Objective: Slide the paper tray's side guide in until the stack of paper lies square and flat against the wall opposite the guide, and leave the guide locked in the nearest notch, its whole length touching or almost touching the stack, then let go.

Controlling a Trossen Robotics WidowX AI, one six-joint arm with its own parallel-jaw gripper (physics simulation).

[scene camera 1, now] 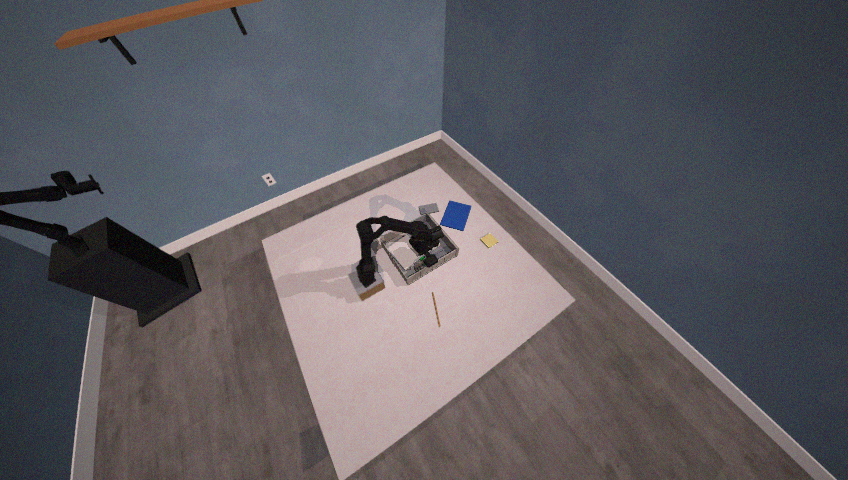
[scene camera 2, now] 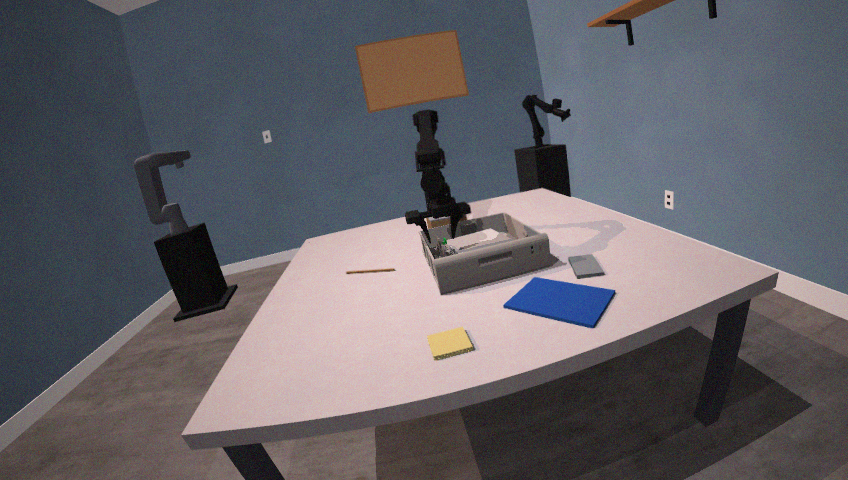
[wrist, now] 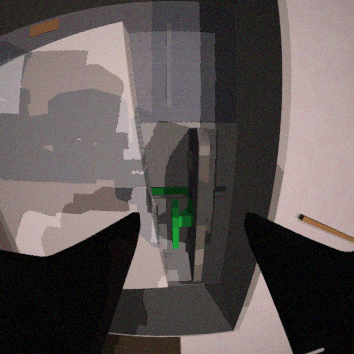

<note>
My gripper (scene camera 2: pixel 441 240) is open, holding nothing. Also in view: a white paper stack (scene camera 2: pixel 488 237). On the table rests a blue book (scene camera 2: pixel 582 305). I also see a side guide (wrist: pixel 201 158).
The white paper stack is seen too in the wrist view (wrist: pixel 80 165). My gripper shows as well in the wrist view (wrist: pixel 192 219). The wrist view does not show the blue book: it is out of frame.
</note>
